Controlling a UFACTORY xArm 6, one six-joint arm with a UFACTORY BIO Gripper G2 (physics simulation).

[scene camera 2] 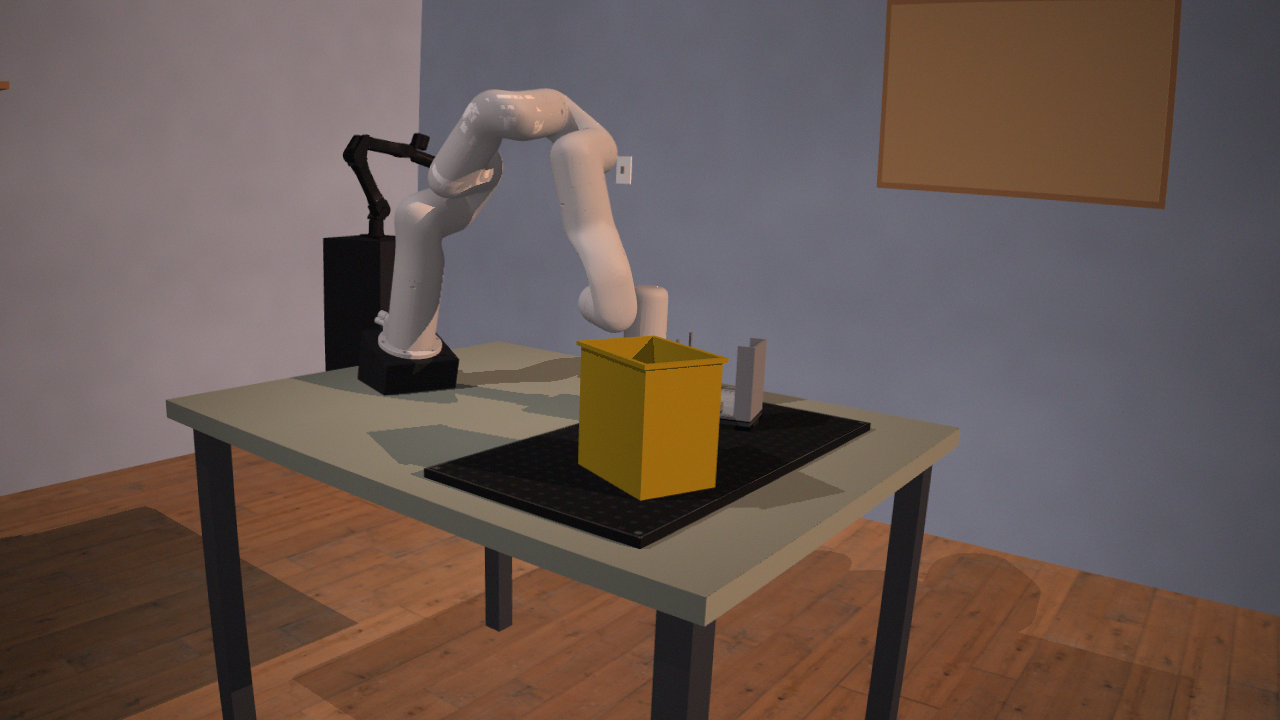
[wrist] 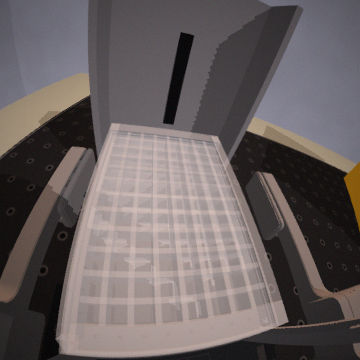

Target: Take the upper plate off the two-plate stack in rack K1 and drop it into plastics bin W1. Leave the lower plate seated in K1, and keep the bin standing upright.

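Where they show: end effector, tool point: (scene camera 2: 721, 399) (wrist: 179, 195); arm's base, origin of the base link: (scene camera 2: 409, 344).
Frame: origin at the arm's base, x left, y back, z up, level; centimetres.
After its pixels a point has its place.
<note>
The upper plate (wrist: 170, 240) @[x 5.5, y -60.5, z -3.1 cm], clear with a grid of wells, lies flat in front of the tall grey wall of rack K1 (scene camera 2: 750, 380) @[x 1.4, y -69.3, z 1.6 cm] (wrist: 135, 75) @[x 8.8, y -68.7, z 1.1 cm]. The lower plate cannot be told apart beneath it. My gripper (wrist: 171, 200) @[x 5.1, y -63.1, z -3.2 cm] is shut on the upper plate, with one finger pad at each long side; a thin dark gap seems to show at the right pad. In the scene view the fingers are hidden behind the yellow bin W1 (scene camera 2: 644, 420) @[x -38.2, y -68.1, z 3.7 cm], which stands upright and open at the top. Its edge also shows at the right of the wrist view (wrist: 354, 195) @[x -24.5, y -69.1, z -6.2 cm].
The rack and the bin stand on a black perforated board (scene camera 2: 528, 501) @[x -46.1, y -56.1, z -7.1 cm] (wrist: 30, 172) @[x 17.6, y -66.4, z -7.1 cm] on the table (scene camera 2: 313, 438) @[x -37.7, y -10.4, z -8.4 cm]. The bin is between the scene camera and the gripper. The rack's grey wall rises above the plate's far end. A second, black arm (scene camera 2: 365, 179) stands behind the table.
</note>
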